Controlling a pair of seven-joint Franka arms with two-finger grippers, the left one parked.
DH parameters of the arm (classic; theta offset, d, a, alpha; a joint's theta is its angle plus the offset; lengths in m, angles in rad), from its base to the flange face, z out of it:
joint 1: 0 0.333 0 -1.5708
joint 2: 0 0 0 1.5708
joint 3: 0 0.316 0.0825 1.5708
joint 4: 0 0 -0.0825 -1.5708
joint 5: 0 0.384 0 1.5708
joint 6: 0 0 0.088 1.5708
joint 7: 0 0.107 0 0
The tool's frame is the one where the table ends.
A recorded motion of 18 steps. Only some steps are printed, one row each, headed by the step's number.
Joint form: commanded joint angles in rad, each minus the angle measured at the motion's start. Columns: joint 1, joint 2, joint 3, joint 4, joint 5, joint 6, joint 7.
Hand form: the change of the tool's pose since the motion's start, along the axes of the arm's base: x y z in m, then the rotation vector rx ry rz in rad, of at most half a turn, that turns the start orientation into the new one. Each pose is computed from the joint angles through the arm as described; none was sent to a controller.
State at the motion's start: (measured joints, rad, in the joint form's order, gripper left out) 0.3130 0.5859 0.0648 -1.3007 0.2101 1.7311 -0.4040
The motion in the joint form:
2: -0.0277 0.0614 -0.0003 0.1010 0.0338 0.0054 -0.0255
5: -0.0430 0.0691 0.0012 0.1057 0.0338 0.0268 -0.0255
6: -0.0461 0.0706 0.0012 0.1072 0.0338 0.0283 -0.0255
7: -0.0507 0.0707 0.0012 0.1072 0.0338 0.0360 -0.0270
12: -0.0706 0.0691 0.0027 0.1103 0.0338 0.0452 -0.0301
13: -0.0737 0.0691 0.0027 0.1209 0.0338 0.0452 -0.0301
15: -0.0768 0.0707 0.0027 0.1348 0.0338 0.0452 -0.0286
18: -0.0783 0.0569 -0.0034 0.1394 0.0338 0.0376 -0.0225
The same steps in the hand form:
2: 0.0255 -0.0110 0.0043 0.0535 -0.0347 -0.0185
5: 0.0327 -0.0202 0.0026 0.0589 -0.0519 -0.0382
6: 0.0340 -0.0222 0.0023 0.0592 -0.0534 -0.0417
7: 0.0360 -0.0253 0.0028 0.0613 -0.0609 -0.0468
12: 0.0418 -0.0382 0.0062 0.0658 -0.0750 -0.0649
13: 0.0439 -0.0401 0.0112 0.0691 -0.0852 -0.0682
15: 0.0465 -0.0420 0.0166 0.0727 -0.0966 -0.0731
18: 0.0465 -0.0464 0.0281 0.0712 -0.1070 -0.0830

